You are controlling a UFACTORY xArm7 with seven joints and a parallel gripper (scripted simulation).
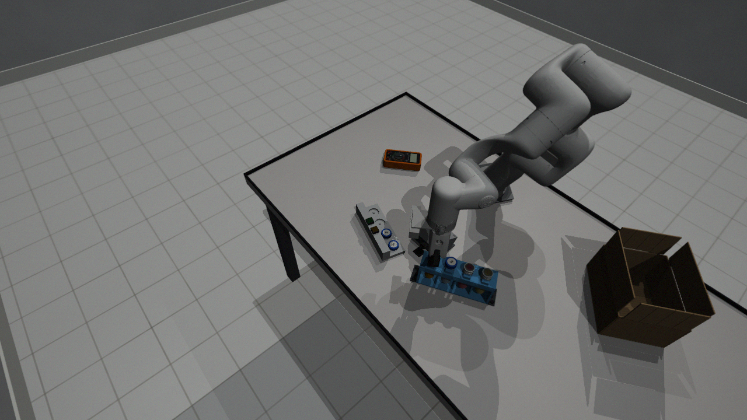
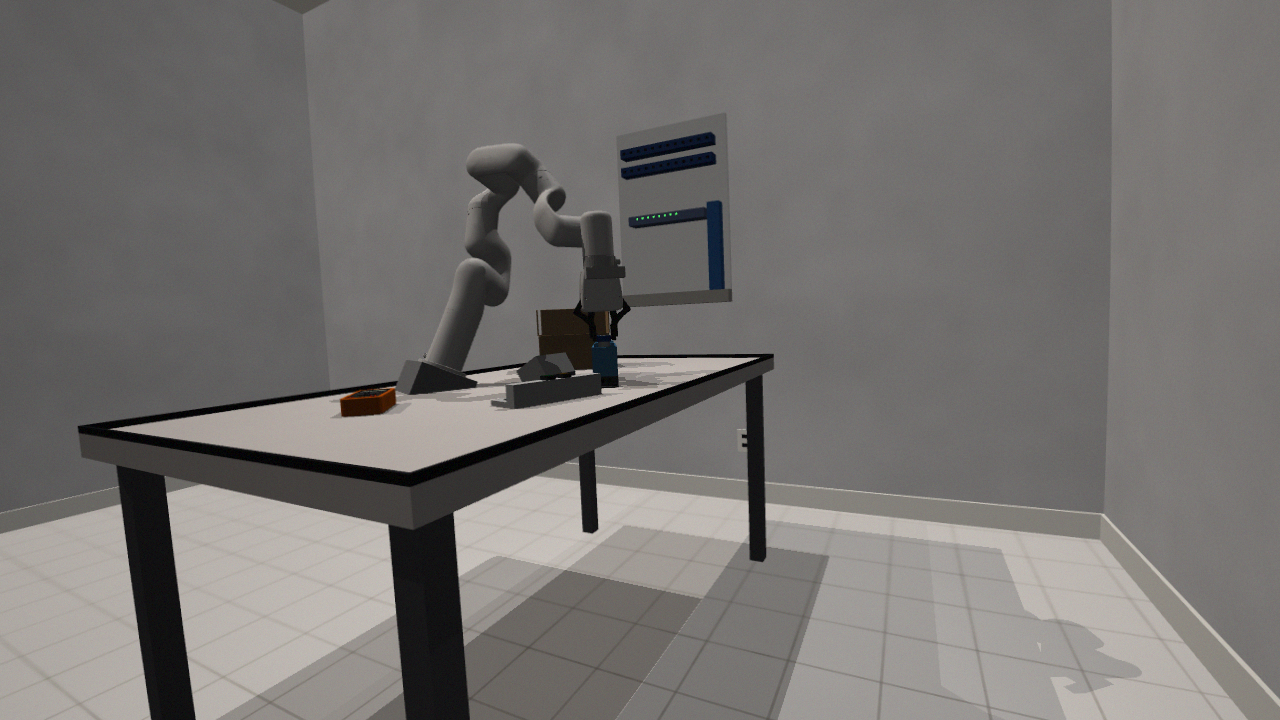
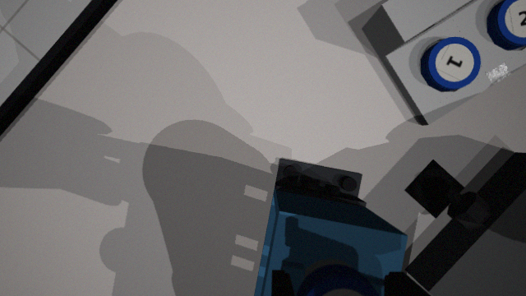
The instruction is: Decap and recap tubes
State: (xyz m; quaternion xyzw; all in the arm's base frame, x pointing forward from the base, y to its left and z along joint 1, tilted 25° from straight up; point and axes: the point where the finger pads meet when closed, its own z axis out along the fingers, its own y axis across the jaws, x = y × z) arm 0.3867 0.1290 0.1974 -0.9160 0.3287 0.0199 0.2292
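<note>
My hand is 1 cm above the cap 4. Also, from my hand: cap 3: 4 cm to the left, 3 cm behind, 1 cm below; blue key: 12 cm behind, 9 cm to the right, 6 cm below; key housing: 11 cm to the right, 10 cm behind, 8 cm below.
</note>
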